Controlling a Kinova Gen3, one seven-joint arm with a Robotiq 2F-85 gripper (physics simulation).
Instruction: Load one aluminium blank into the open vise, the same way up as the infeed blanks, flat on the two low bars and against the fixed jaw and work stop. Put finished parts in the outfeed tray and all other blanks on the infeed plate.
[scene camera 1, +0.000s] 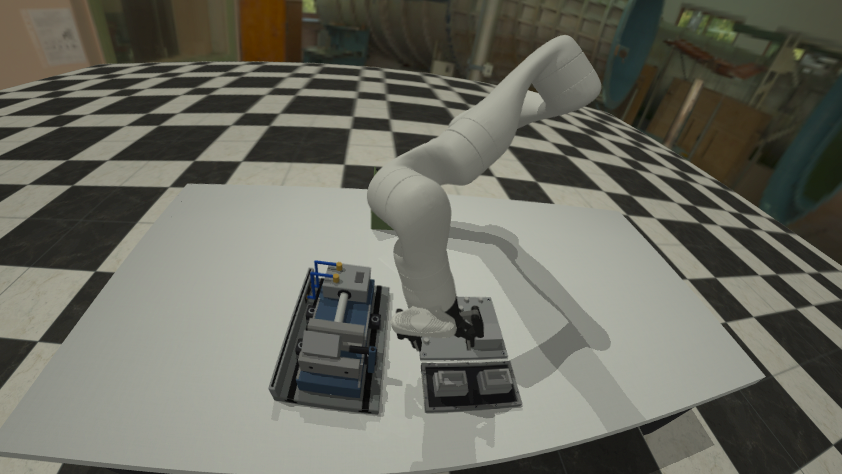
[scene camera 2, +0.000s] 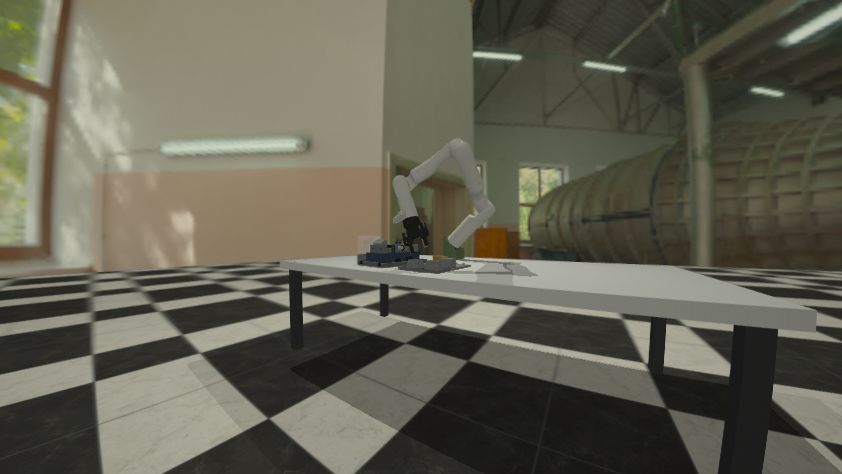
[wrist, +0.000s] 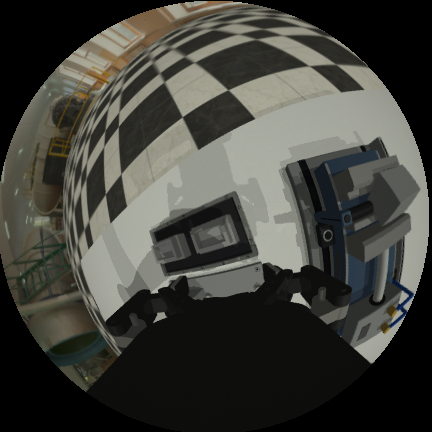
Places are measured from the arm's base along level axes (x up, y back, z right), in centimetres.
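Pixels of known places: gripper, fingertip midpoint: (scene camera 1: 444, 346) (scene camera 2: 419, 250) (wrist: 224, 278); arm's base, link origin: (scene camera 2: 453, 242).
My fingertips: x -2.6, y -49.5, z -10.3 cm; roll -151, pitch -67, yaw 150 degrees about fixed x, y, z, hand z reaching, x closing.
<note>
Ahead of a thing's pixels: the offset from my fingertips to its middle. "*": to the spot under its first point.
My gripper (scene camera 1: 443, 342) (scene camera 2: 418, 246) (wrist: 224, 278) is open and empty, low over the infeed plate @[dx -7.1, dy +9.9, dz -6.4 cm] (scene camera 1: 447, 350) (wrist: 245, 275). A grey blank @[dx -4.9, dy +5.6, dz -10.9 cm] (scene camera 1: 489, 345) (wrist: 200, 289) on that plate is partly hidden by a finger. A grey block @[dx +2.1, dy -1.6, dz +21.6 cm] (scene camera 1: 321, 343) (wrist: 395, 195) sits at the vise, between the fixed jaw (scene camera 1: 329, 364) and the moving jaw (scene camera 1: 335, 327) (wrist: 380, 237), with its top above them. Its seating on the low bars is hidden. The work stop @[* dx -0.2, dy -2.8, dz +13.2 cm] (scene camera 1: 371, 359) (wrist: 347, 218) is beside it. Two finished-looking parts @[* dx -4.8, dy -5.0, dz -1.6 cm] (scene camera 1: 450, 382) (wrist: 215, 236) lie in the outfeed tray @[* dx -6.3, dy -10.0, dz -5.3 cm] (scene camera 1: 471, 408) (wrist: 244, 215).
The vise's rear housing @[* dx +2.1, dy +13.3, dz +16.4 cm] (scene camera 1: 357, 282) carries blue lines with brass fittings @[dx +2.8, dy +16.7, dz +20.4 cm] (scene camera 1: 338, 266) (wrist: 392, 311). A yellow block @[dx -4.9, dy +14.6, dz -1.8 cm] (scene camera 2: 441, 257) shows beyond the plate's grey parts in scene camera 2. A green box (scene camera 1: 381, 219) (scene camera 2: 453, 247) stands near the arm's base.
</note>
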